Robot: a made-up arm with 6 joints.
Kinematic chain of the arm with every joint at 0, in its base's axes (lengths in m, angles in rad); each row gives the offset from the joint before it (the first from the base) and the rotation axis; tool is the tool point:
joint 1: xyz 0 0 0.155 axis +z
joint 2: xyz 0 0 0 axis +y
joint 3: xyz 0 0 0.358 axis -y
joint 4: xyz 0 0 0 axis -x
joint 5: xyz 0.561 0 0 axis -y
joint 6: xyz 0 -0.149 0 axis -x
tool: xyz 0 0 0
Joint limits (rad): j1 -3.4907..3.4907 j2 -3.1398..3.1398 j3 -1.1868..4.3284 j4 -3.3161..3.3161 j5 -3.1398..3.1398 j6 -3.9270..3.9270
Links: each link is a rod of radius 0.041 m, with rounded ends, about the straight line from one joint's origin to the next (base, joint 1, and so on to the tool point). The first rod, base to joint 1, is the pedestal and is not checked.
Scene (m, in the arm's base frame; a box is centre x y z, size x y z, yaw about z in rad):
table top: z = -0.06
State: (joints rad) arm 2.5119 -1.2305 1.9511 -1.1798 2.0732 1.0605
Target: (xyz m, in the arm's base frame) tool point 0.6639 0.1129 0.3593
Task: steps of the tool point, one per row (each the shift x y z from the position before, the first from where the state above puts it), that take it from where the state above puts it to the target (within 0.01 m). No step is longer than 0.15 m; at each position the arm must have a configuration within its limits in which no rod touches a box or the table.
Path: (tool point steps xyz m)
1: 0.0429 0.1210 0.0103
2: 0.0108 0.1288 0.0033
3: -0.0218 0.1278 -0.0050
4: -0.0524 0.1190 -0.0144
5: -0.0793 0.1025 -0.0246

